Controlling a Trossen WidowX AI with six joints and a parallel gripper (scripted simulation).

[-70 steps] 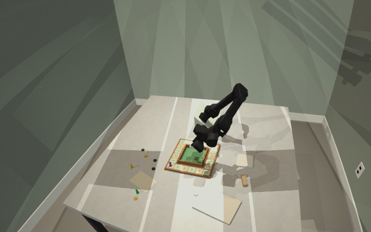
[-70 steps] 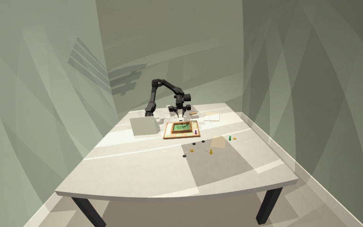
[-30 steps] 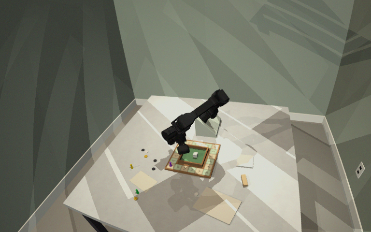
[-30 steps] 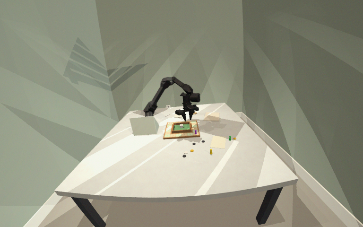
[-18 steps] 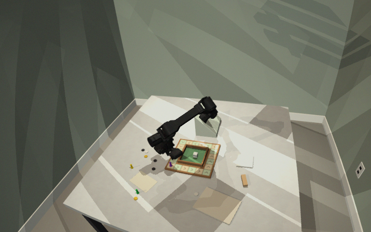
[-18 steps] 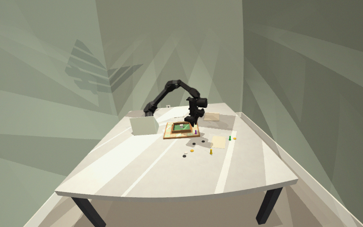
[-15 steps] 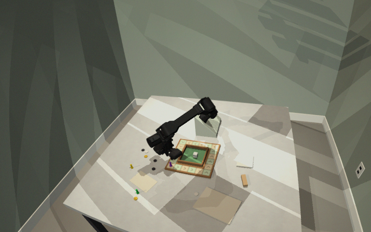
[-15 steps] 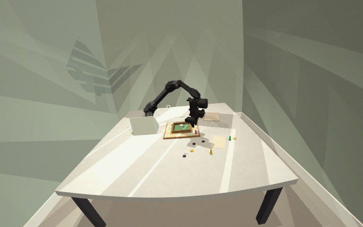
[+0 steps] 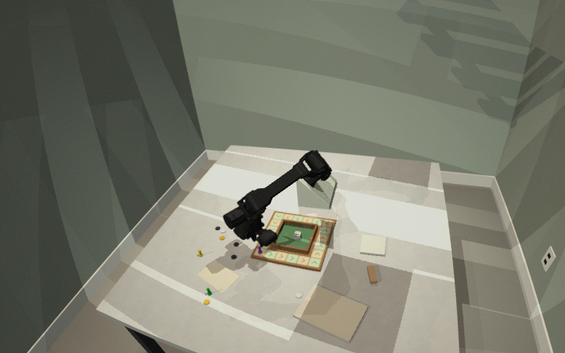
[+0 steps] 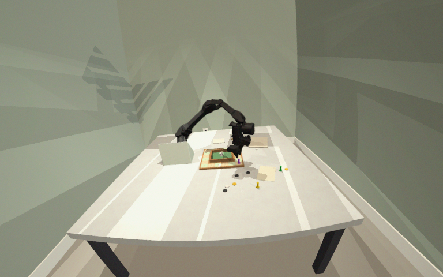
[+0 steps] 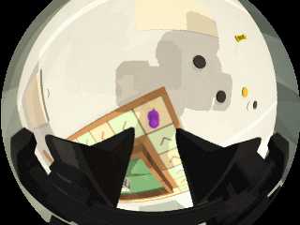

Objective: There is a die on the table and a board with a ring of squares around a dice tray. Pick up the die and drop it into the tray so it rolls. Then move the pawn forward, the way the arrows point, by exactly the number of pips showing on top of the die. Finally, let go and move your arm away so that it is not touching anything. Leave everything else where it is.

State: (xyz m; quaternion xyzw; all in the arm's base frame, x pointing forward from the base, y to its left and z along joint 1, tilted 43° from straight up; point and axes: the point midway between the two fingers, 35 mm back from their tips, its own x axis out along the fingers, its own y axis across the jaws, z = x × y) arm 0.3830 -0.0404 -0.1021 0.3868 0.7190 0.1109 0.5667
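Now: gripper tip 30 mm above the purple pawn. Round my gripper tip: yellow pawn (80 mm ahead, 240 mm to the right, 50 mm below); green dice tray (120 mm behind, 110 mm to the left, 50 mm below); white die (120 mm behind, 120 mm to the left, 40 mm below).
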